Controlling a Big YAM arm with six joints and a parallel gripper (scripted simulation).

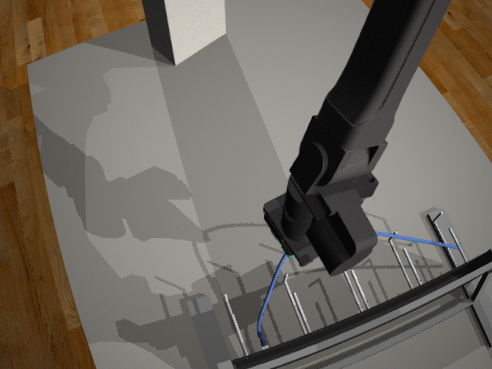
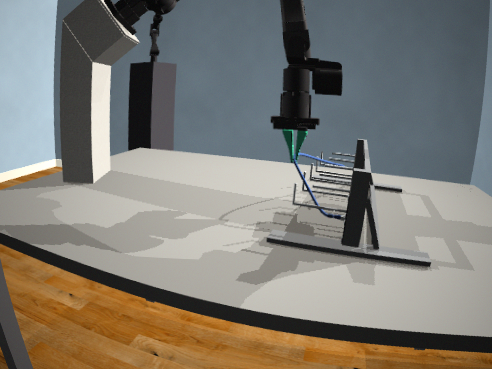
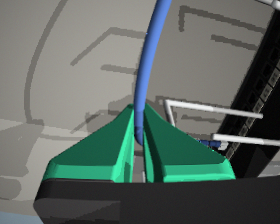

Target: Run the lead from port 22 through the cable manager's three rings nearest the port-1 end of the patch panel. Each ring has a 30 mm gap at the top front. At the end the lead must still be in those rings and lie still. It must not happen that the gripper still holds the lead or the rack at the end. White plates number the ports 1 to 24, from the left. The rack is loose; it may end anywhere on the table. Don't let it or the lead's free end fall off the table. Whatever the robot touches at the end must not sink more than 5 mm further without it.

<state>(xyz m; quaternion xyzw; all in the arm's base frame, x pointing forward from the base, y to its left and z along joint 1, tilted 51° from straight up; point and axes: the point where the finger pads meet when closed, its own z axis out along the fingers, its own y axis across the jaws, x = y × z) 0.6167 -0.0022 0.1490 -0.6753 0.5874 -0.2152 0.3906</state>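
My gripper is now 13 cm short of the patch panel rack, 10 cm to the right of it and 5 cm above it.
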